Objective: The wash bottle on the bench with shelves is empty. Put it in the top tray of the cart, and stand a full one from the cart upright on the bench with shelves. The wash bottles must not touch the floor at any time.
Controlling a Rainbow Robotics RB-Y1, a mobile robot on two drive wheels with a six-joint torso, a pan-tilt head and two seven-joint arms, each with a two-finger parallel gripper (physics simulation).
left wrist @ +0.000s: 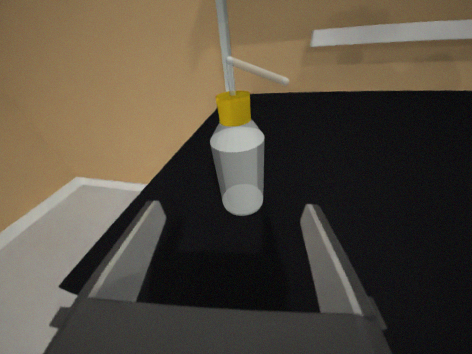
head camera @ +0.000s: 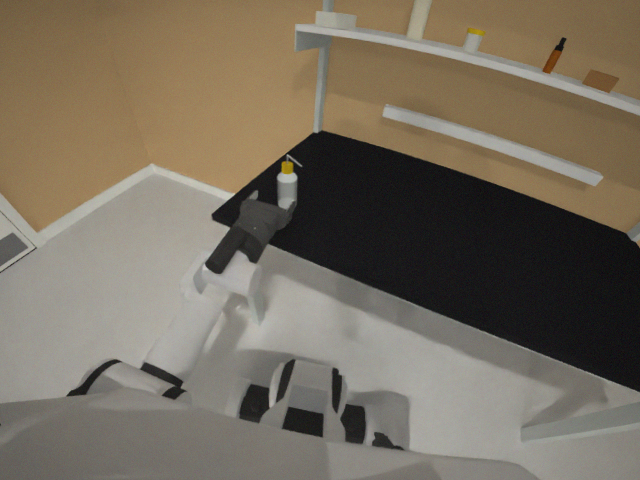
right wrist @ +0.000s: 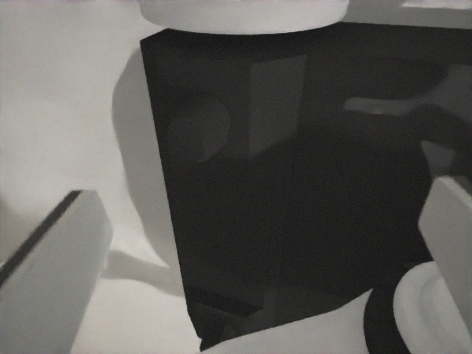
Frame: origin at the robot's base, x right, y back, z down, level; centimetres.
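Where they show: left gripper, fingertip midpoint: (left wrist: 231, 211) (head camera: 275, 197); right gripper, fingertip midpoint: (right wrist: 259, 206).
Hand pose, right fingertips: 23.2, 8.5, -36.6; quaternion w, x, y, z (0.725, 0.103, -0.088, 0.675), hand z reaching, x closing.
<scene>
After its pixels a point has its place, as x, y, z.
The wash bottle (head camera: 287, 188) {-16.6, -45.8, -84.4} (left wrist: 239, 167) {-17.4, -45.7, -84.4}, clear with a yellow cap (head camera: 287, 167) {-16.9, -47.2, -90.4} (left wrist: 234, 108) {-17.4, -47.1, -89.9} and a bent spout, stands upright near the left end of the black bench top (head camera: 413, 232) {22.8, -46.0, -76.3} (left wrist: 360, 175) {1.9, -51.5, -76.2}. My left gripper (head camera: 272, 200) {-18.3, -39.5, -85.3} (left wrist: 231, 211) {-18.3, -39.5, -85.3} is open and empty over the bench's front left part. Its fingers point at the bottle, which stands just beyond the fingertips, between their lines in the left wrist view. My right gripper (right wrist: 259, 206) {23.2, 8.5, -36.6} is open, low beside the robot's dark base. The cart and the full wash bottles do not show.
A shelf (head camera: 439, 50) {18.4, -70.4, -121.3} above the bench holds a white box (head camera: 336, 20) {-11.7, -83.5, -124.0}, a yellow-lidded jar (head camera: 472, 41) {29.1, -79.2, -124.8}, an amber bottle (head camera: 552, 57) {51.8, -75.5, -126.0} and a brown box (head camera: 600, 80) {65.5, -70.5, -124.2}. A white rail (head camera: 485, 142) {52.0, -88.9, -93.1} runs along the wall. A shelf post (head camera: 321, 87) {-17.8, -106.5, -97.7} rises behind the bottle.
</scene>
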